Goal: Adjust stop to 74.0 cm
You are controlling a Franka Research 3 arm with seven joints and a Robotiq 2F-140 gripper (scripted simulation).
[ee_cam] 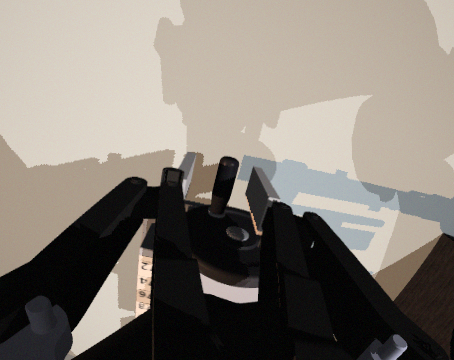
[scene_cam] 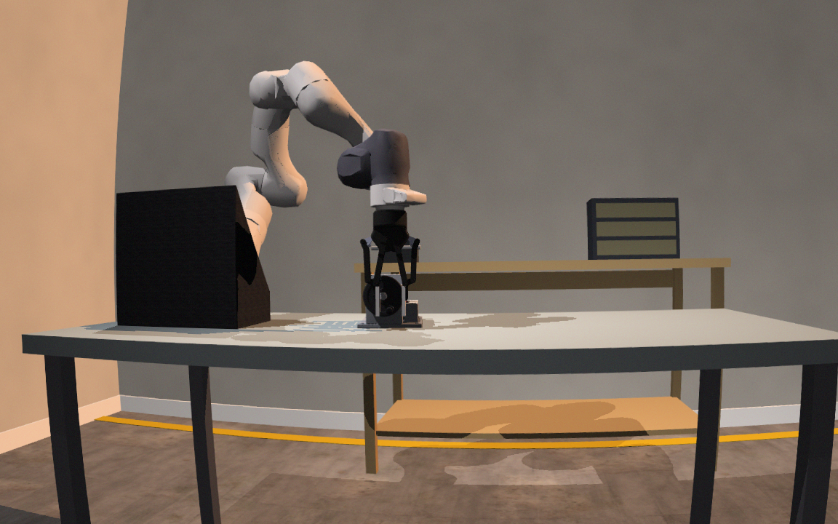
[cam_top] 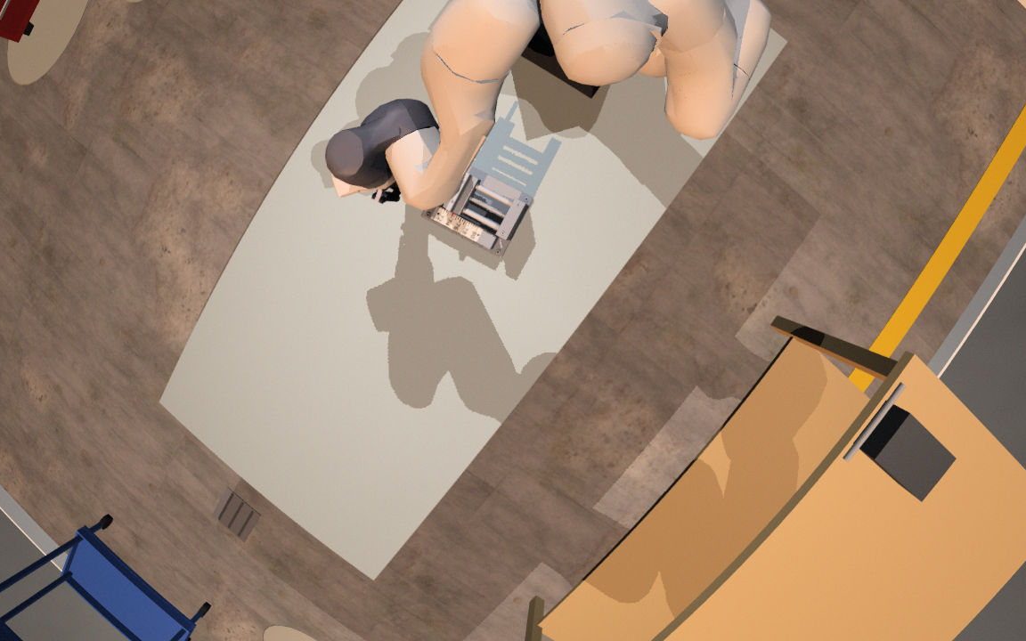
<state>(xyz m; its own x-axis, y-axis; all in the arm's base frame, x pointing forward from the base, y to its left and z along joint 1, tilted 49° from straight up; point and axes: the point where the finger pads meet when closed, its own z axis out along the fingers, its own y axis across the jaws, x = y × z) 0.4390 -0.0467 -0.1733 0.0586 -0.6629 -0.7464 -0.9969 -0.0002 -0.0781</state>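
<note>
Right now my hand is 10 mm past the black handwheel, 20 mm to the right of it and 10 mm above it.
</note>
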